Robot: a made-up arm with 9 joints.
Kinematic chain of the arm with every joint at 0, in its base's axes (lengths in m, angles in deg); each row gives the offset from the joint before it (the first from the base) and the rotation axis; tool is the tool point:
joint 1: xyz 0 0 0.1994 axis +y
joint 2: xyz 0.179 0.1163 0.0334 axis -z
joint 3: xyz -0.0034 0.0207 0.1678 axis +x
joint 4: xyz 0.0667 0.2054 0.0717 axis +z
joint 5: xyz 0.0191 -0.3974 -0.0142 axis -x
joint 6: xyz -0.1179 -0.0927 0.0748 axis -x
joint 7: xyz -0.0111 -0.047 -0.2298 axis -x
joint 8: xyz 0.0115 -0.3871 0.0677 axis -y
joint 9: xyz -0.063 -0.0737 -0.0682 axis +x
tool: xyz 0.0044 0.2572 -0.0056
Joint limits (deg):
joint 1: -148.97..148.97
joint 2: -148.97..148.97
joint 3: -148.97..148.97
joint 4: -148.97..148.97
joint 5: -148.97..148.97
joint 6: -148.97..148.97
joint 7: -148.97..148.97
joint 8: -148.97..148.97
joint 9: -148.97..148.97
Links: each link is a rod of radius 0.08 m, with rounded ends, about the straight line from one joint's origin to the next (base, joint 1, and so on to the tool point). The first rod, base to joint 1, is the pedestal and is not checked.
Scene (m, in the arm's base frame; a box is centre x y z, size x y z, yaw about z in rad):
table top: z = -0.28
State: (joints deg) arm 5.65 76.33 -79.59 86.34 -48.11 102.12 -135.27 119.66 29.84
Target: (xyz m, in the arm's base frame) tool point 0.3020 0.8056 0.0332
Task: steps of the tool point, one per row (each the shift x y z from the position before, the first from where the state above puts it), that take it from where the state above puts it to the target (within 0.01 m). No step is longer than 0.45 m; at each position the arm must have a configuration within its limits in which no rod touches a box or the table.
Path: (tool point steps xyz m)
1: 0.3765 -0.0343 -0.0552
2: 0.3636 0.1653 -0.0902
3: 0.2390 0.3361 -0.1025
4: 0.0395 0.4185 -0.0826
5: -0.1699 0.3813 -0.0333
6: -0.3184 0.2360 0.0274
7: -0.3563 0.0331 0.0737

